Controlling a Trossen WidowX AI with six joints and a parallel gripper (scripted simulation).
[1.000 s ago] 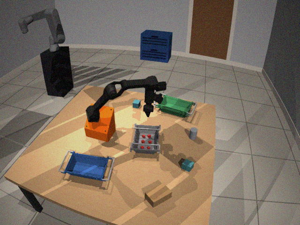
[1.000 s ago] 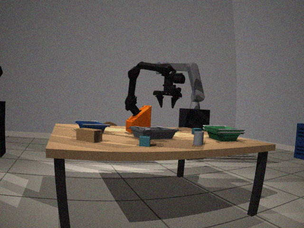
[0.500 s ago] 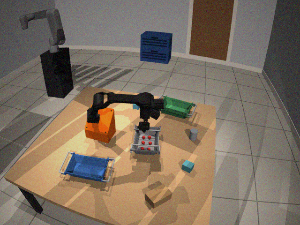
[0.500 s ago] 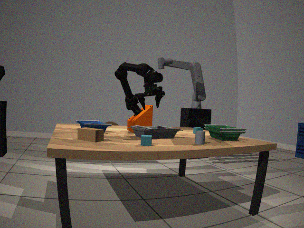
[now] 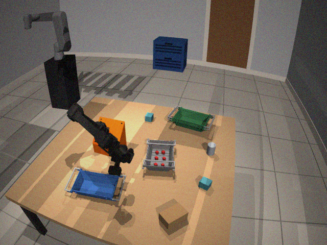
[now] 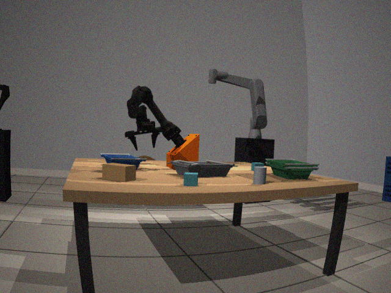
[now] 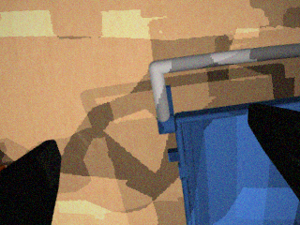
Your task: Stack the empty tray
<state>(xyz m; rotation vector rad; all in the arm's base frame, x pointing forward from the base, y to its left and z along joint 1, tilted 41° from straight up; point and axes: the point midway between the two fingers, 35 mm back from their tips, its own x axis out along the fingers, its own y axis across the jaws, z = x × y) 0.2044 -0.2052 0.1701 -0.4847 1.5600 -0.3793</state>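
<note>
Right now my gripper tip is 130 mm past the blue tray, 100 mm to the left of it and 60 mm above it. Round my gripper tip: tan box (320 mm ahead, 190 mm to the right, 80 mm below); then grey cylinder (470 mm ahead, 370 mm to the left, 70 mm below).
</note>
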